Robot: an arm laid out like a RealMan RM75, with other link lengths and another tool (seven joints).
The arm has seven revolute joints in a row. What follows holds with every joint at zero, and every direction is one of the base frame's.
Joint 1 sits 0.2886 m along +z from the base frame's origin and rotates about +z.
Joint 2 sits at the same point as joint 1 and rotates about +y.
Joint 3 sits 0.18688 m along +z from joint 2 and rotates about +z.
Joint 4 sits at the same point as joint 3 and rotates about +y.
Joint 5 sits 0.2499 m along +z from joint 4 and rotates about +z.
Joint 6 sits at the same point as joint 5 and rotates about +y.
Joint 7 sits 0.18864 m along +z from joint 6 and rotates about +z.
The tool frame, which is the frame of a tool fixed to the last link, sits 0.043 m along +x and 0.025 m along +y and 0.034 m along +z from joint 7; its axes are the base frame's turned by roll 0, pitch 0.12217 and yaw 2.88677 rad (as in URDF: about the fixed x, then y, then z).
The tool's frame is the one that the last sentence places.
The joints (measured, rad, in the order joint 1, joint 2, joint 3, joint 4, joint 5, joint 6, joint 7), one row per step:
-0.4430 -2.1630 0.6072 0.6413 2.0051 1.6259 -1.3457
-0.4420 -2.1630 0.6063 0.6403 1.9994 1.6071 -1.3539
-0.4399 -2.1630 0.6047 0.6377 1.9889 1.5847 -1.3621
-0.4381 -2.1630 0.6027 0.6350 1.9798 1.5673 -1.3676
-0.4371 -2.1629 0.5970 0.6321 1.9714 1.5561 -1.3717
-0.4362 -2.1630 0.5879 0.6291 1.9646 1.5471 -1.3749
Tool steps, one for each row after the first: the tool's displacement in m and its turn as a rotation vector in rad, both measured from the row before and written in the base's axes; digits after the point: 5 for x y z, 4 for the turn. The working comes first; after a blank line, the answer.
Tool pose at each row, in the base's axes (x y z in m, rotation vector in rad; the steps are taken from these numbers as rounded here):
-0.16410 0.32024 0.02169 -1.0162 2.4137 0.1385
-0.16652 0.32436 0.02192 -1.0364 2.4034 0.1595
-0.16948 0.32930 0.02271 -1.0596 2.3866 0.1864
-0.17191 0.33314 0.02356 -1.0772 2.3717 0.2080
-0.17370 0.33625 0.02524 -1.0901 2.3550 0.2254
-0.17562 0.33905 0.02732 -1.1022 2.3370 0.2424

-0.00242 0.00412 0.00023 0.0105 0.0028 0.0200
-0.00296 0.00494 0.00079 0.0153 0.0002 0.0248
-0.00243 0.00384 0.00085 0.0130 -0.0010 0.0196
-0.00179 0.00311 0.00168 0.0125 -0.0049 0.0161
-0.00192 0.00280 0.00208 0.0130 -0.0062 0.0159

